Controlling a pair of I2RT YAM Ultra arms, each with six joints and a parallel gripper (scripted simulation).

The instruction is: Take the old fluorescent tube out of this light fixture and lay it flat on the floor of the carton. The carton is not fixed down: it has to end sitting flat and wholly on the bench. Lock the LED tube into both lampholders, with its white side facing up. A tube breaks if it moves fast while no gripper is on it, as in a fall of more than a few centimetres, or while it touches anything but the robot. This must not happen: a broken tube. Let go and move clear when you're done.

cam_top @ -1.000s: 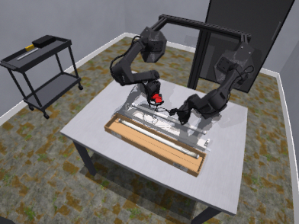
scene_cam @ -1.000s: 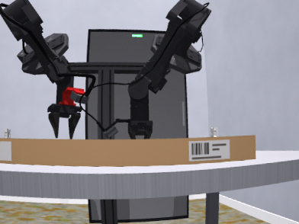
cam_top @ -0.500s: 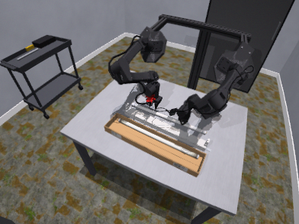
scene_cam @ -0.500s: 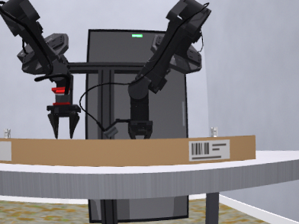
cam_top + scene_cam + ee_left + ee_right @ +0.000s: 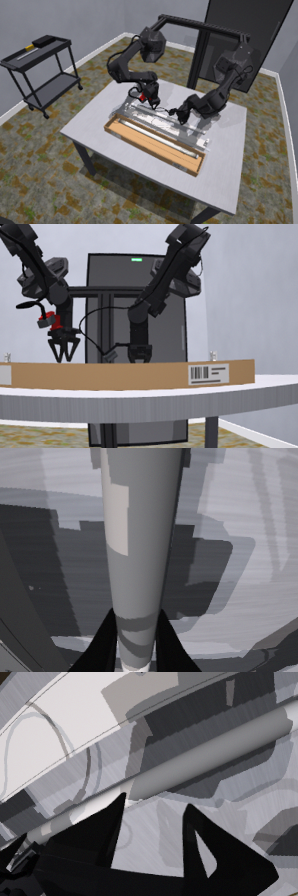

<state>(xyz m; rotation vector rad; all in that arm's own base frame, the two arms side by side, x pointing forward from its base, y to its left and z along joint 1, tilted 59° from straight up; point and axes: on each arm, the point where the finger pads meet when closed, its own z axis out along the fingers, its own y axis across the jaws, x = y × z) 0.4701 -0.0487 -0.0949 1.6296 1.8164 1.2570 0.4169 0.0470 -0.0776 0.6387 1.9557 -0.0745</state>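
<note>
The LED tube lies 10 mm behind my right hand, 120 mm to the left of it and 60 mm below it. Also, from my right hand: light fixture 90 mm ahead, 140 mm to the left, 20 mm below; then carton 250 mm ahead, 120 mm to the left, 40 mm below; then old fluorescent tube 200 mm ahead, 130 mm to the left, 50 mm below.
Now: the LED tube 12 cm to the right of my left hand and 1 cm below it. Round my left hand: light fixture (10 cm ahead, 10 cm to the right, 3 cm above); then carton (25 cm ahead, 11 cm to the right, 1 cm above); then old fluorescent tube (20 cm ahead, 11 cm to the right).
</note>
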